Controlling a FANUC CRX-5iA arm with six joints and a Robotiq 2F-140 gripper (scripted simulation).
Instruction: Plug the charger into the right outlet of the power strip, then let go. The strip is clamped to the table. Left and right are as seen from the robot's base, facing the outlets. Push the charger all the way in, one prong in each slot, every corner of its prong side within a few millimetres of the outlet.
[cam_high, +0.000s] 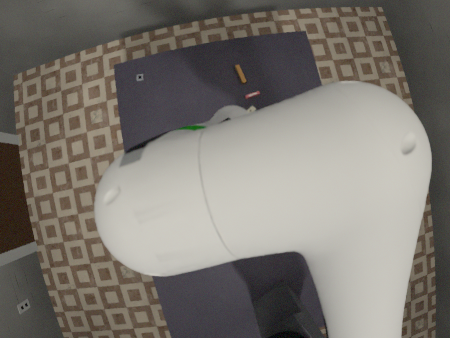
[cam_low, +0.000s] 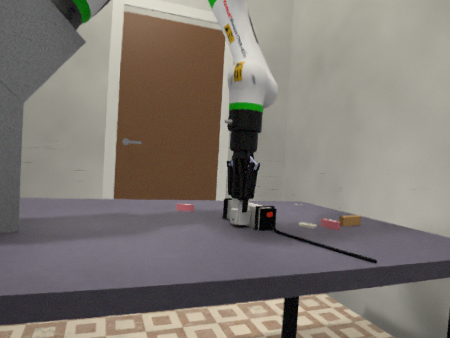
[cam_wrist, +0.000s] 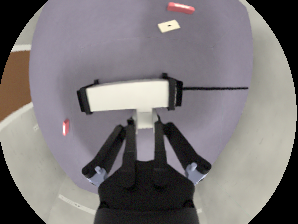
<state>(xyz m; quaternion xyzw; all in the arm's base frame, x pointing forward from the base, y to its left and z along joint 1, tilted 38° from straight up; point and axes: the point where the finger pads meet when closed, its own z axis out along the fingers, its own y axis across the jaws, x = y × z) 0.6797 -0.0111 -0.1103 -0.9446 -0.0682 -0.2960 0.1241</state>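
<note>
Right now the charger is 1 cm ahead of my hand and 1 cm below it. From my hand the other things lie so: power strip 5 cm ahead, 5 cm to the left, 1 cm below; red switch 7 cm ahead, 5 cm to the right.
</note>
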